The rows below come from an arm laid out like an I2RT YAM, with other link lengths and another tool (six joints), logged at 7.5 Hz.
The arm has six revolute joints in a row. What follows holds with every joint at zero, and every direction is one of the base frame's.
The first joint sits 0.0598 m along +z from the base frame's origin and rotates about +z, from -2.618 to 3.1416 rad.
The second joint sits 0.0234 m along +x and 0.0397 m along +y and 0.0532 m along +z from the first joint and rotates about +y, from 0 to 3.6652 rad.
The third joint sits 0.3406 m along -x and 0.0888 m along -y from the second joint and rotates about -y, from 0 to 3.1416 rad.
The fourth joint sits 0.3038 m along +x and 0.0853 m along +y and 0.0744 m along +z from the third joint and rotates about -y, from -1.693 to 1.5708 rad.
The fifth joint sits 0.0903 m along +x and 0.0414 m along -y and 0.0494 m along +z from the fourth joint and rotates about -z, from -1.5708 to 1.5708 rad.
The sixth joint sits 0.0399 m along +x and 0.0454 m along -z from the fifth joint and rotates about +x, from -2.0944 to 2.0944 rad.
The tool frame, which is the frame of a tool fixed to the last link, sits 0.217 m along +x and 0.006 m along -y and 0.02 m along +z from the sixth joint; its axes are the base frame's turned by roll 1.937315, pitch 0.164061 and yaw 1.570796 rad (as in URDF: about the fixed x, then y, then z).
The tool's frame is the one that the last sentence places.
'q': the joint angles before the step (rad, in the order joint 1, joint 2, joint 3, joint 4, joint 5, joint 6). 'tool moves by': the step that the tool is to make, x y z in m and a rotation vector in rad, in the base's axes. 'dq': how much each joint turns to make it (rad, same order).
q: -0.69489, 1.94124, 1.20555, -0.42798, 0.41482, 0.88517
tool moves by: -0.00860, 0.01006, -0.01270, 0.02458, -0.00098, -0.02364
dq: 0.00089, -0.00103, -0.03031, 0.00118, -0.00863, 0.03287
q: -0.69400, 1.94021, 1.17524, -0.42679, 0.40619, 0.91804
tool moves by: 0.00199, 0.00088, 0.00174, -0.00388, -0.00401, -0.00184
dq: 0.00486, -0.00220, 0.00075, 0.00000, 0.00289, 0.00660
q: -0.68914, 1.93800, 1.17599, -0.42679, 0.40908, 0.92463
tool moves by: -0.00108, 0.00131, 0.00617, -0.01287, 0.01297, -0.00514
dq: 0.01008, -0.00697, 0.00575, -0.01795, 0.02251, 0.00811
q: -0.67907, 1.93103, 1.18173, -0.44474, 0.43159, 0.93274
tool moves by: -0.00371, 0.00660, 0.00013, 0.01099, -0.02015, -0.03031
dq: 0.00241, -0.01472, -0.01261, -0.01071, -0.00784, 0.04197
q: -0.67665, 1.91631, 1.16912, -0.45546, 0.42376, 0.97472
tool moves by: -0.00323, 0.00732, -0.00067, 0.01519, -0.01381, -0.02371
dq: 0.00320, -0.01198, -0.00889, -0.01624, -0.00965, 0.03549
